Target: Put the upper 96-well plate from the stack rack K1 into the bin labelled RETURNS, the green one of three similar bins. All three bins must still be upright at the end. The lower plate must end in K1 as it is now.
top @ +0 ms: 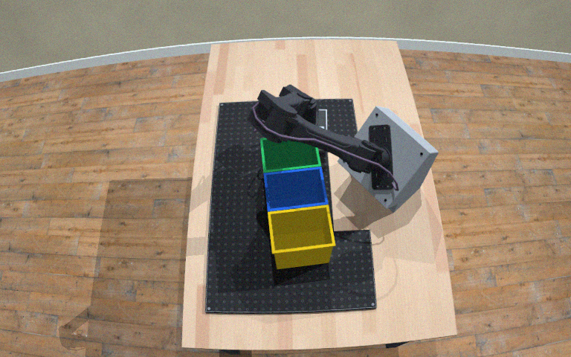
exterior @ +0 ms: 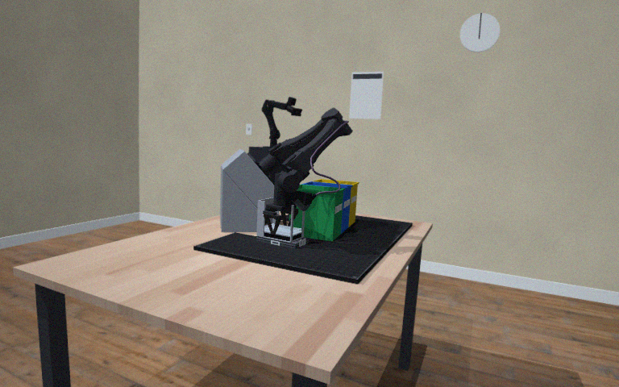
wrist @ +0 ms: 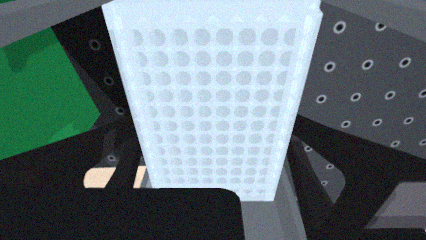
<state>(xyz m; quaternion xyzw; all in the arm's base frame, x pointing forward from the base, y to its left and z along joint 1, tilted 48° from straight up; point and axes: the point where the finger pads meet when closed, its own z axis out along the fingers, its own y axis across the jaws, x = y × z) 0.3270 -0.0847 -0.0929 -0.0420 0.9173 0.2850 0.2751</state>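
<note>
The white 96-well plate is right at my hand. Round my hand: dark plate 10 mm below; then green bin 170 mm to the left, 50 mm above, 10 mm ahead; then blue bin 290 mm to the left, 50 mm behind, 50 mm above.
</note>
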